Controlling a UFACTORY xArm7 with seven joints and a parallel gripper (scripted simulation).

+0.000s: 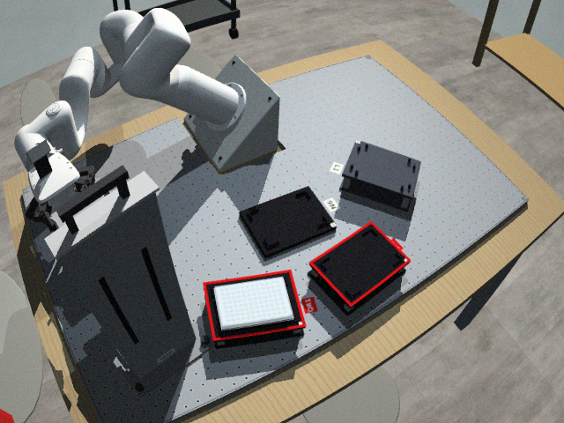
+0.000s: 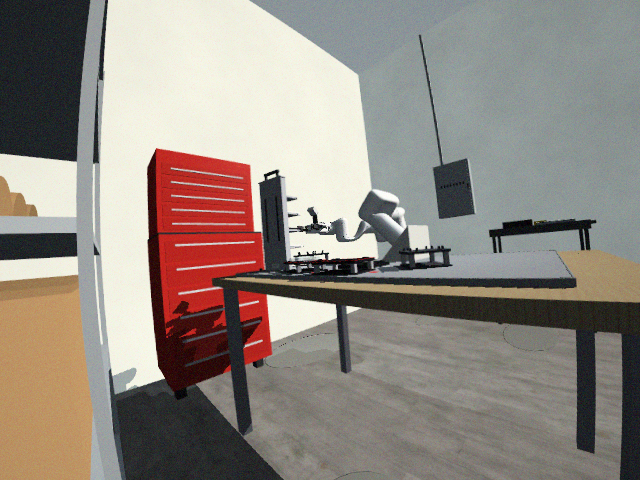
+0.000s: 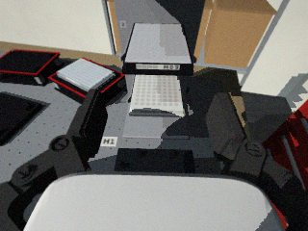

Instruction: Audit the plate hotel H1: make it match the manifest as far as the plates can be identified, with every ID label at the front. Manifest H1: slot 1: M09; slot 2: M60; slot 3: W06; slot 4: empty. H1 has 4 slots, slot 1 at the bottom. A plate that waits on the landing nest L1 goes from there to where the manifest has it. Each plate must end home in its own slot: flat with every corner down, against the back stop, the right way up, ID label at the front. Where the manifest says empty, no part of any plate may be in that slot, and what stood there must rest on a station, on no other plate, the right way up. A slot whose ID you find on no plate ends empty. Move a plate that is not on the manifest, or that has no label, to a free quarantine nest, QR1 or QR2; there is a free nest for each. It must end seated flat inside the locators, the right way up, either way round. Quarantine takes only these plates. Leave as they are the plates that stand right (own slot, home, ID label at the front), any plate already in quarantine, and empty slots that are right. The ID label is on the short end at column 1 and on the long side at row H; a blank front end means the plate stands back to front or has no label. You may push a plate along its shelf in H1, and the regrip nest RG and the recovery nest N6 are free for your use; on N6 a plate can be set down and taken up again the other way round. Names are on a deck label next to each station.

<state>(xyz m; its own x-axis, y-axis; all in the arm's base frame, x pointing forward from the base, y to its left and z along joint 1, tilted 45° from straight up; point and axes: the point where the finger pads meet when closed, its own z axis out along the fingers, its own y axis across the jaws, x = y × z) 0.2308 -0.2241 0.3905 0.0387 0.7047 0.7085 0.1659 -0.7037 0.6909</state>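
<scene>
Now: hand 140 mm short of the dark-framed plate, 20 mm to the right of it and 20 mm above it. Also, from my hand: handle (220 mm ahead, 40 mm to the left, 250 mm above); then plate hotel H1 (220 mm ahead, 40 mm to the left, 10 mm above); then white well plate (230 mm ahead, 230 mm to the left, 150 mm below).
</scene>
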